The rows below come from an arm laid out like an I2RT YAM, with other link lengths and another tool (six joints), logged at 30 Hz.
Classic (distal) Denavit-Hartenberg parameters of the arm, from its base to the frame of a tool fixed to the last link. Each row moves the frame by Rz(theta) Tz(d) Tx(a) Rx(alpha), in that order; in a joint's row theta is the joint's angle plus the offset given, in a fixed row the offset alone. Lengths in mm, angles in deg.
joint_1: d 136.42  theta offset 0  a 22.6  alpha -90
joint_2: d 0  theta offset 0  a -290.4  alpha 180
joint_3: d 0  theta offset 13.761  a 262.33  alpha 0
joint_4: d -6.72  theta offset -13.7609  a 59.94  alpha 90
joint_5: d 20.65  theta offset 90  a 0  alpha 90
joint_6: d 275.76  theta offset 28.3  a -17  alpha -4.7
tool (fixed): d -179.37  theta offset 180  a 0  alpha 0
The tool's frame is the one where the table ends.
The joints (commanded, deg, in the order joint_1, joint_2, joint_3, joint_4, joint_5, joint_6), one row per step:
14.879 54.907 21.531 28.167 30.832 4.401
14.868 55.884 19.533 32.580 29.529 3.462
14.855 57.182 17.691 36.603 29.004 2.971
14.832 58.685 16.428 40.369 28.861 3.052
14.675 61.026 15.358 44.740 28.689 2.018
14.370 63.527 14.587 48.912 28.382 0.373
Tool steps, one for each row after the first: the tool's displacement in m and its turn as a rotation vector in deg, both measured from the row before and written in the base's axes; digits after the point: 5 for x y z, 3 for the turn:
-0.00002 0.00231 -0.00641 -0.436 -1.115 1.352
-0.00006 0.00093 -0.00730 -0.219 -0.723 0.536
0.00080 0.00031 -0.00464 0.340 -0.985 0.117
0.00260 0.00059 -0.00519 -0.754 -0.677 0.037
0.00326 0.00049 -0.00447 -1.368 -0.472 0.014

